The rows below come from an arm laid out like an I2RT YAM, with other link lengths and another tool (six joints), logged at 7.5 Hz.
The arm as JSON. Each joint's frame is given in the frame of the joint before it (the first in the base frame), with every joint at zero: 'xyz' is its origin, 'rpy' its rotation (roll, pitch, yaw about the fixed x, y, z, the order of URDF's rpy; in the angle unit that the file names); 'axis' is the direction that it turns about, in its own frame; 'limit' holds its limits. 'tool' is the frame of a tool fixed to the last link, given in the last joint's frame.
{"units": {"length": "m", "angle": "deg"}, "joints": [
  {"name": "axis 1", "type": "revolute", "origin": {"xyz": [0.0, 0.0, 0.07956], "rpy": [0.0, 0.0, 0.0]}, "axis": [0.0, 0.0, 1.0], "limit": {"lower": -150.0, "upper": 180.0}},
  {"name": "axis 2", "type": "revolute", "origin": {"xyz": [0.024, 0.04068, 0.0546], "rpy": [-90.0, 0.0, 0.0]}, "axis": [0.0, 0.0, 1.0], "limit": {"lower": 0.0, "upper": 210.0}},
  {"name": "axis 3", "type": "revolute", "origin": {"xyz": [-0.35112, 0.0, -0.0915], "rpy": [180.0, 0.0, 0.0]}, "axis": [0.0, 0.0, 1.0], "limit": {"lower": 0.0, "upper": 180.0}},
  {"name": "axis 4", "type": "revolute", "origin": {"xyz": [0.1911, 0.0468, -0.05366], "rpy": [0.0, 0.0, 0.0]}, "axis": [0.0, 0.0, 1.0], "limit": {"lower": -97.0, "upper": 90.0}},
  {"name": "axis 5", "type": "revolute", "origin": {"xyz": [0.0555, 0.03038, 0.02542], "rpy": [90.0, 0.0, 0.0]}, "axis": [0.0, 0.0, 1.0], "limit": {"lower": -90.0, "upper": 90.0}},
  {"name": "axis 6", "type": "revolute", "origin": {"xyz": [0.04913, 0.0, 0.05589], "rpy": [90.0, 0.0, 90.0]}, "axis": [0.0, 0.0, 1.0], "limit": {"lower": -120.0, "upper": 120.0}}
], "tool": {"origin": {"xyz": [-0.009, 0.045, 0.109], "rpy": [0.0, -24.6, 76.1]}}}
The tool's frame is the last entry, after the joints.
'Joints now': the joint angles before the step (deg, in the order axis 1, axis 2, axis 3, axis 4, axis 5, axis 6). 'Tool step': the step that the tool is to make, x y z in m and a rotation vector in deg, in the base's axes. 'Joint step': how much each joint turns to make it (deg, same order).
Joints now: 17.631 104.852 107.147 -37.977 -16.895 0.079
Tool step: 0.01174 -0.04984 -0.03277 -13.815 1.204 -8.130
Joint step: -1.456 1.231 -2.307 -2.718 13.276 -5.917
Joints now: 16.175 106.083 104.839 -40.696 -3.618 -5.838
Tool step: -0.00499 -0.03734 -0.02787 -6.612 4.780 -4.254
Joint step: -2.701 0.984 -3.310 -2.077 4.760 -2.541
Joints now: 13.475 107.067 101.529 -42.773 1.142 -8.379
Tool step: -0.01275 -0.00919 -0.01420 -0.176 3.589 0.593
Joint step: -1.438 -0.359 -3.223 -0.670 -1.779 -1.159
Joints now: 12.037 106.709 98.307 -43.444 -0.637 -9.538
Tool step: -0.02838 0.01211 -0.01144 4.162 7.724 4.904
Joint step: -0.368 0.155 -1.342 -5.305 -7.651 -1.106
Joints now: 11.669 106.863 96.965 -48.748 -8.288 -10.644
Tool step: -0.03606 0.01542 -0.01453 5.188 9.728 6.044
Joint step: -0.015 0.682 -3.089 -5.231 -9.017 -2.275
